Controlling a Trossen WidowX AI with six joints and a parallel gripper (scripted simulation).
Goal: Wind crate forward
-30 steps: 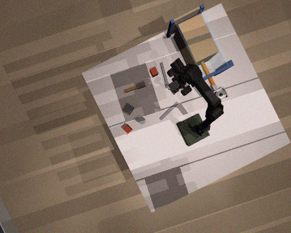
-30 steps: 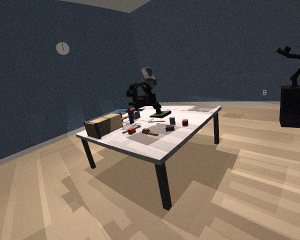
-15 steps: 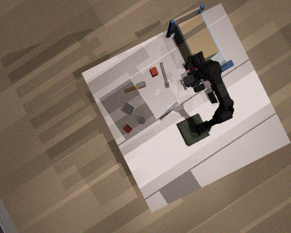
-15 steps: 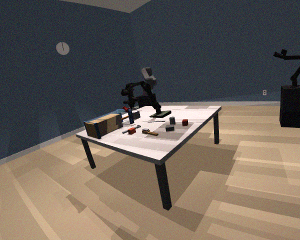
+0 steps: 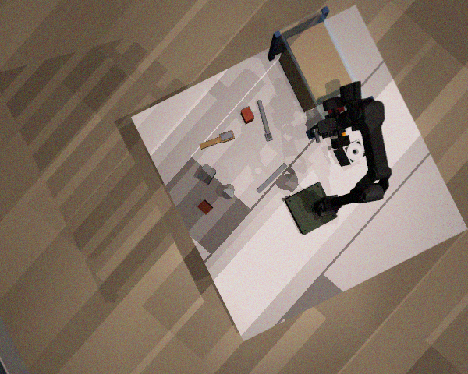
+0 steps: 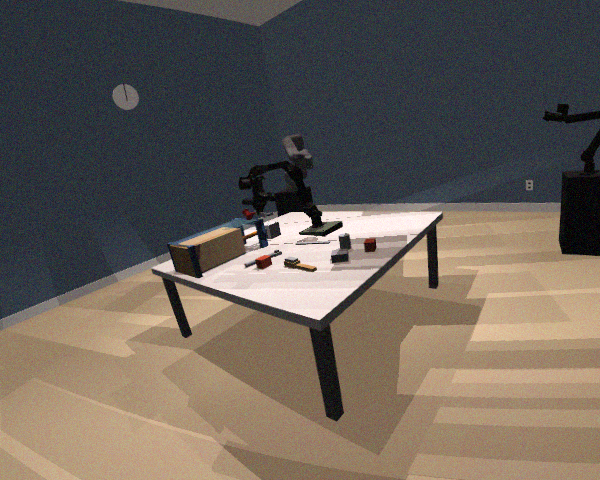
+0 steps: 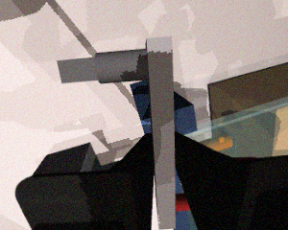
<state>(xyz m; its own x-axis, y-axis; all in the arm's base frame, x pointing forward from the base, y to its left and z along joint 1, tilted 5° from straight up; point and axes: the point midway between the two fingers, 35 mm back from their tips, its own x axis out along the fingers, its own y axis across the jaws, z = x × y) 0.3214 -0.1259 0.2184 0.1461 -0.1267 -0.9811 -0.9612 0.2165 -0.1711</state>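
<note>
My gripper tip is now 20 mm short of the red knob, 60 mm to the left of it and 20 mm below it. Round my gripper tip: winch handle (10 mm to the right, 10 mm above); then blue frame (10 mm behind, 120 mm to the right, 80 mm below); then grey winch (180 mm behind, 120 mm to the right, 150 mm below).
</note>
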